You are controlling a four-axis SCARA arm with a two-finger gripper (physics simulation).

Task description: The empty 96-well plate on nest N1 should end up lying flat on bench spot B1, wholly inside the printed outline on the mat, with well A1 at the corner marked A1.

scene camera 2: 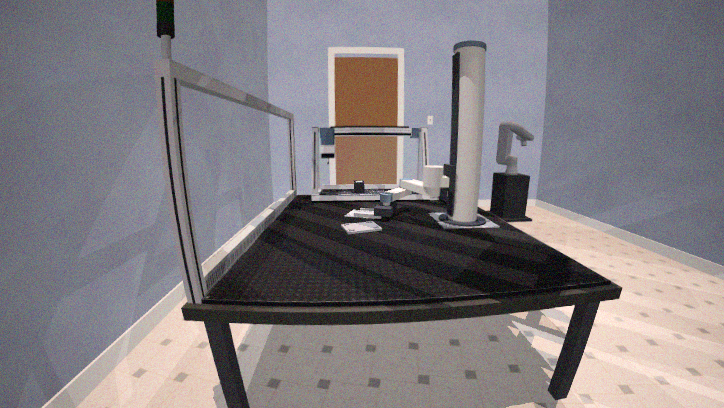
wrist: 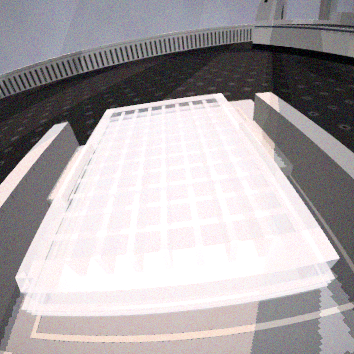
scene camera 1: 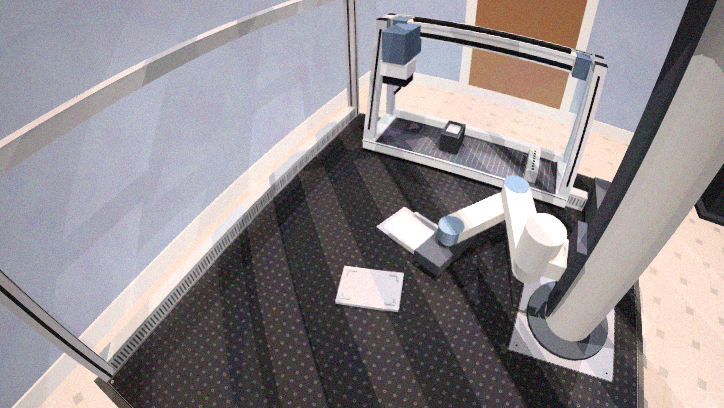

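Where they show: gripper, fingertip midpoint: (scene camera 2: 357, 212) (wrist: 162, 122) (scene camera 1: 402, 223); arm's base at its link origin: (scene camera 2: 461, 221) (scene camera 1: 566, 320).
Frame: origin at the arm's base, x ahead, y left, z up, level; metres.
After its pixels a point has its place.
Note:
The clear-white 96-well plate (scene camera 1: 409, 229) @(x 0.529, y -0.120, z 0.025 m) (scene camera 2: 363, 213) (wrist: 165, 200) @(x 0.497, y -0.110, z 0.029 m) is level, at a pale patch (scene camera 1: 384, 227) (wrist: 125, 347) with a thin printed outline. Whether it rests there or hangs slightly above is unclear. In the wrist view the outline's near line shows beyond the plate's near edge; its near-left corner runs under the plate. My gripper (scene camera 1: 413, 233) @(x 0.554, y -0.130, z 0.028 m) (wrist: 162, 122) @(x 0.554, y -0.130, z 0.028 m) is shut on the plate, one finger along each long side, pads at its edges. A bare white slab with corner brackets, apparently nest N1 (scene camera 1: 367, 288) @(x 0.548, y 0.125, z 0.025 m) (scene camera 2: 361, 227) @(x 0.542, y 0.136, z 0.025 m), stands nearer scene camera 2. The A1 mark is not readable.
A gantry machine (scene camera 1: 430, 161) @(x 0.575, y -0.450, z 0.045 m) with a small black box (scene camera 1: 452, 136) @(x 0.520, y -0.518, z 0.132 m) on its deck stands at the back. The arm's column (scene camera 1: 628, 212) @(x 0.051, y 0.055, z 0.438 m) (scene camera 2: 468, 136) @(x 0.026, y 0.070, z 0.445 m) stands to the right on a base plate. A transparent screen with a slotted rail (scene camera 1: 222, 228) @(x 1.024, y 0.157, z 0.060 m) runs along the left.

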